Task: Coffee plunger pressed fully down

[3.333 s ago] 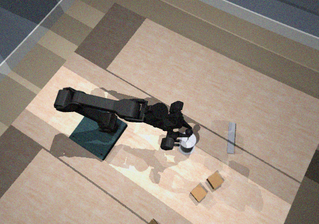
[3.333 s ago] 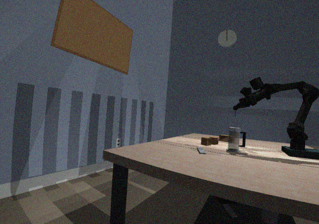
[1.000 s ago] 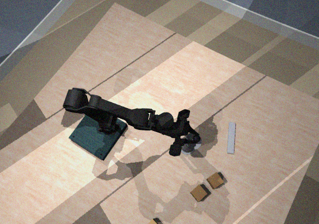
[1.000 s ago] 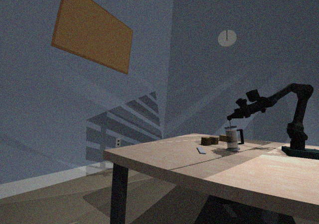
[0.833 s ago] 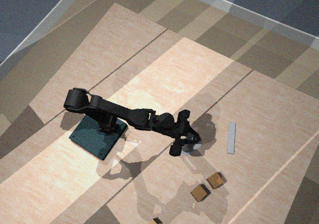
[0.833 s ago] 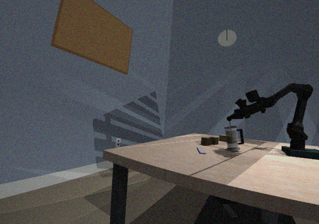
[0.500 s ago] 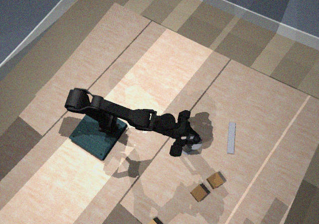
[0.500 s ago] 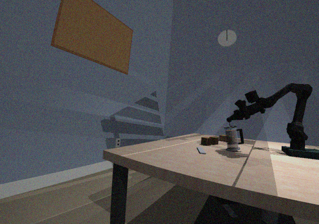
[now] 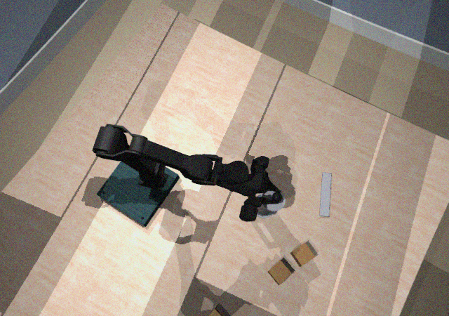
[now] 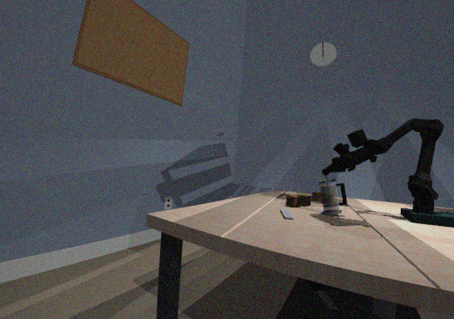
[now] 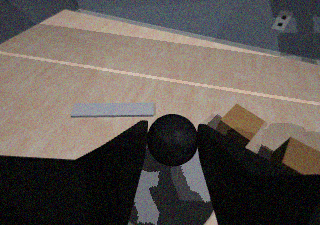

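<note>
Now: gripper tip 80 mm above the glass coffee press, 40 mm past it and 10 mm to the left of it.
</note>
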